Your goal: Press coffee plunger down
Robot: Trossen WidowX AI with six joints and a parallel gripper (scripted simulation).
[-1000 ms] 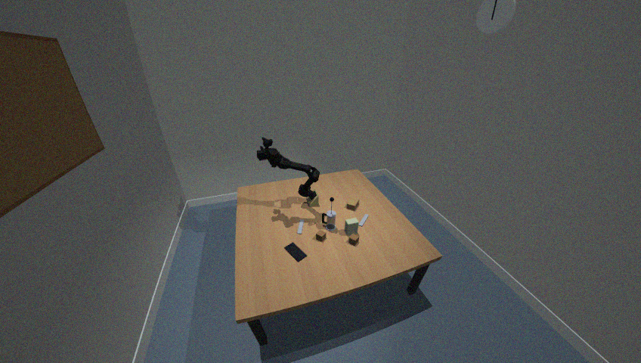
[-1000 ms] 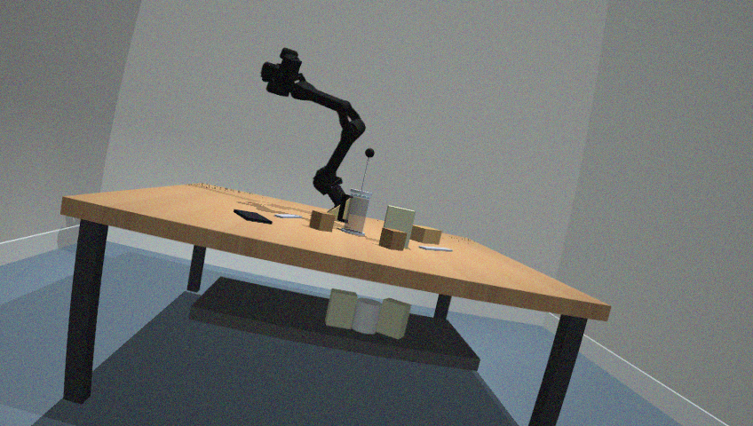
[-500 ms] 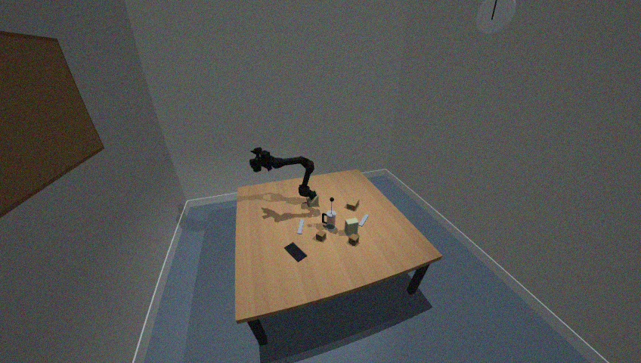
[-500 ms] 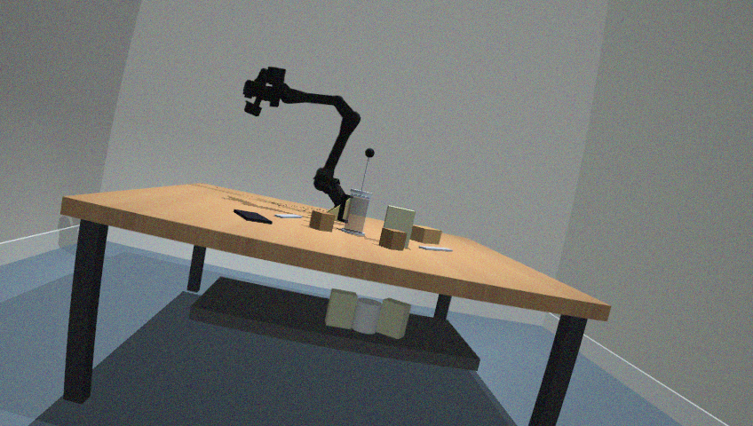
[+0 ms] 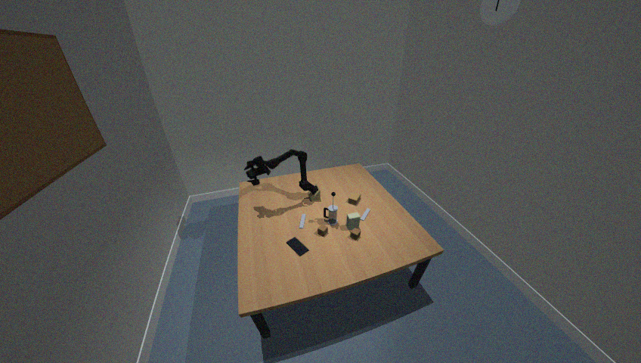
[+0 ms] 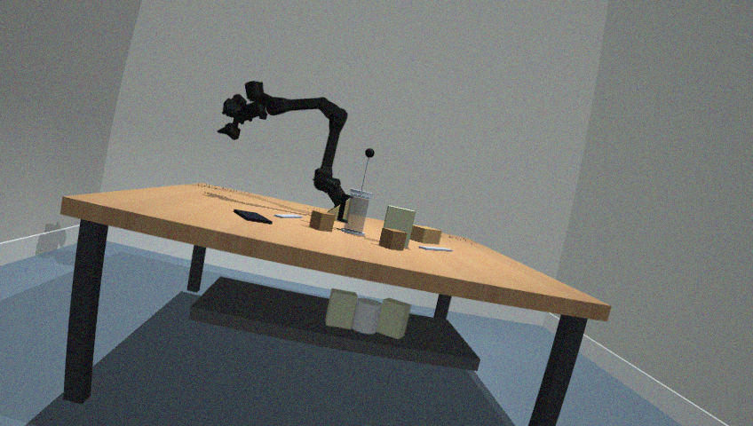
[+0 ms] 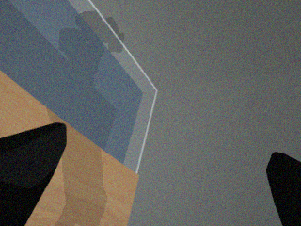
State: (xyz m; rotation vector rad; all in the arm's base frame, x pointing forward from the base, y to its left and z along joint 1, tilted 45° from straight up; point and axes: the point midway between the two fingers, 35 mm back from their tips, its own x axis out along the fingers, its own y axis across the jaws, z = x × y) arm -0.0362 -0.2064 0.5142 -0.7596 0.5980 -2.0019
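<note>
My gripper tip is 37 cm short of the coffee press, 58 cm to the right of it and 15 cm above it. The rest, counted from my gripper tip: black tablet (55 cm ahead, 30 cm to the left, 27 cm below).
</note>
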